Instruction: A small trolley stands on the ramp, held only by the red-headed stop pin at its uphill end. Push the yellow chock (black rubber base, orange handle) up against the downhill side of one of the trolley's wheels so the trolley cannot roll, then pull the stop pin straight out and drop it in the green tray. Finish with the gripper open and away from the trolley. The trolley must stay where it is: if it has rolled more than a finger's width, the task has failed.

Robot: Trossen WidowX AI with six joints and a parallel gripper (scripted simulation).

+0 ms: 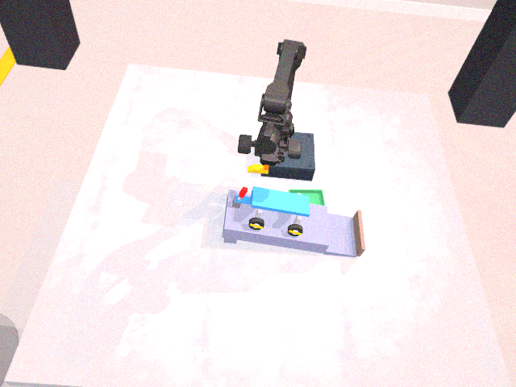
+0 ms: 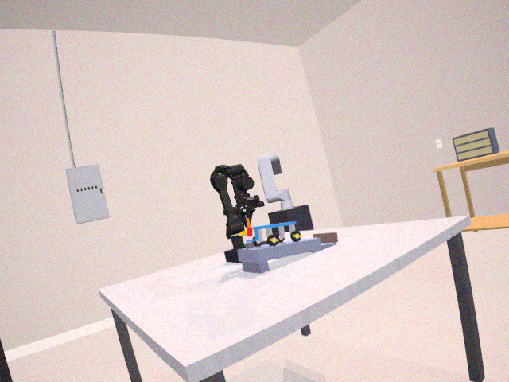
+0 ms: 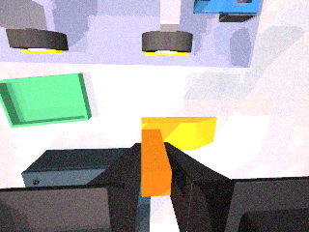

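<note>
The red-headed stop pin is 11 cm ahead of my gripper tip, 7 cm to the right of it and 3 cm below it. From my gripper tip the other things lie so: blue trolley (13 cm ahead, 5 cm below, 4 cm to the left); lilac ramp (13 cm ahead, 12 cm below, 5 cm to the left); yellow chock (2 cm to the right, 1 cm below).
</note>
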